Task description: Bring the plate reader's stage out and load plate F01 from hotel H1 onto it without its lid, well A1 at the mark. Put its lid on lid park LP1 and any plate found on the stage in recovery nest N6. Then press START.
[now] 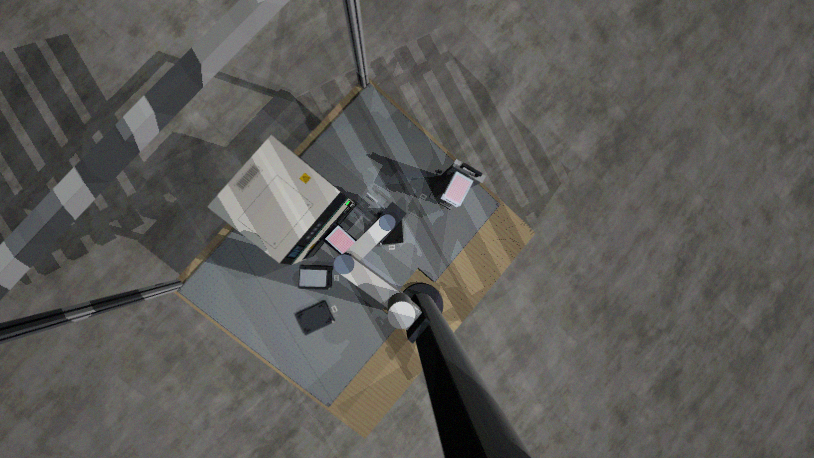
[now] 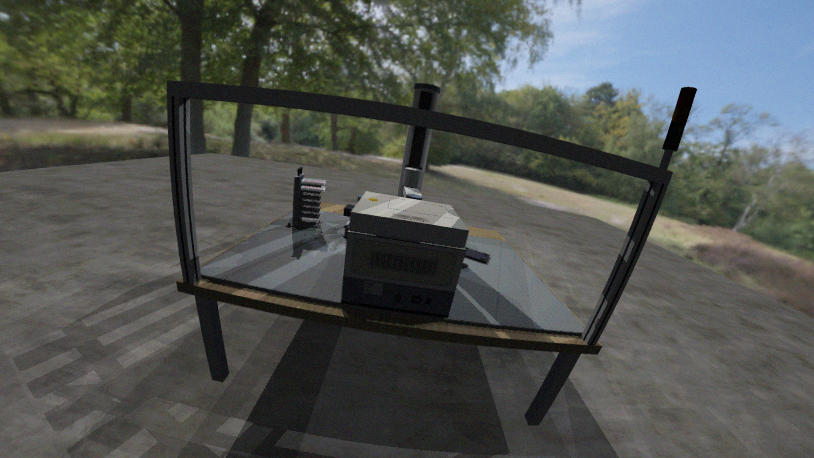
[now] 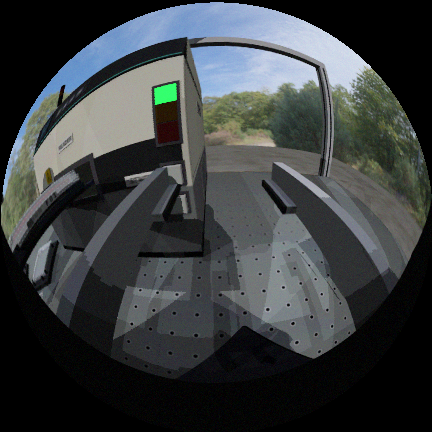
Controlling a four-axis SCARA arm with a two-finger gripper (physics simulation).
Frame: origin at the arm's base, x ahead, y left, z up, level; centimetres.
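Seen in the pictures: gripper, fingertip midpoint: (image 1: 360, 200) (image 3: 220, 173).
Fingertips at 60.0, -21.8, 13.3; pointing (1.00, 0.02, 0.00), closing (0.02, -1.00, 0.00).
Note:
Offsets run from my fingertips to a thing's top centre, as dx, dy, dz.
My gripper (image 3: 220, 173) is shut to its narrow stance, with a gap and nothing between the fingers. It is in front of the right end of the plate reader {+20.7, +21.0, +18.4} (image 1: 276, 199) (image 2: 405, 256) (image 3: 112, 107). The white START button {+2.1, +4.5, +0.6} (image 3: 175, 173) is beyond the left finger, which partly covers its label; another white button {+2.1, +4.5, -2.6} (image 3: 185, 203) is below. The pink plate F01 (image 1: 340, 239) (image 3: 47, 212) sits in front of the reader's opening, on the extended stage. A pale, lid-like piece {-6.3, +45.9, -9.5} (image 1: 313, 277) (image 3: 45, 262) lies in a black holder. Hotel H1 (image 2: 297, 202) stands apart; nest N6 is not identifiable.
The reader's green lamp {+2.2, +4.5, +8.8} (image 3: 165, 94) is lit. Another pink-topped plate {-30.0, -31.6, +12.8} (image 1: 458, 187) is at the top of the hotel. A dark holder {-20.7, +61.7, -10.2} (image 1: 314, 317) stands past the lid holder. The arm's link (image 1: 372, 236) passes beside plate F01. A frame post {+42.4, -48.7, +44.7} (image 3: 326, 125) rises beyond the right finger.

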